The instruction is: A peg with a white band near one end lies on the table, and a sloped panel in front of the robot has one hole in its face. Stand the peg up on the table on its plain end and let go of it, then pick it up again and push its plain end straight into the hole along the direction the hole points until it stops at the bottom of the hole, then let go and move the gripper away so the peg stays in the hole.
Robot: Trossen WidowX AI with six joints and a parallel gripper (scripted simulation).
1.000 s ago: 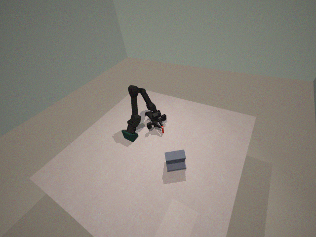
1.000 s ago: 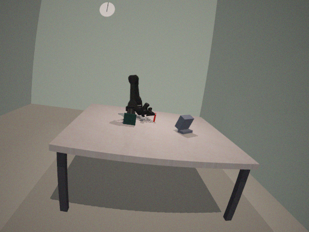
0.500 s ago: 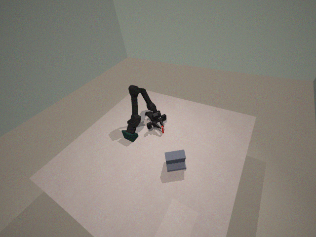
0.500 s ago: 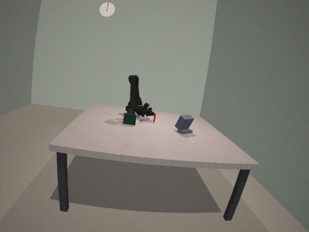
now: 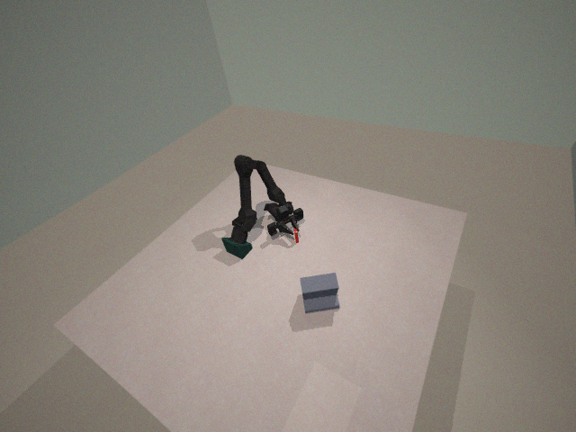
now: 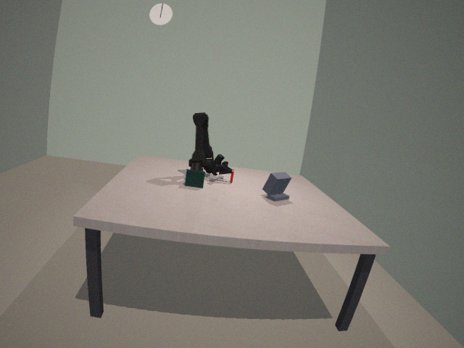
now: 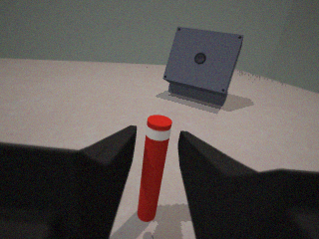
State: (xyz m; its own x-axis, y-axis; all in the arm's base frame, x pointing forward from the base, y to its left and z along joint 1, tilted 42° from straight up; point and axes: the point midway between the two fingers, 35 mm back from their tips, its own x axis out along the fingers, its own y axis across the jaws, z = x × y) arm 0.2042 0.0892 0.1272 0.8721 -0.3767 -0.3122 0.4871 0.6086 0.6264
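Now: the red peg 10 mm below my gripper tip. From my gripper tip the other things lie so: low foot: 220 mm ahead, 250 mm to the right, 60 mm below; then grey sloped panel: 210 mm ahead, 230 mm to the right, 10 mm above.
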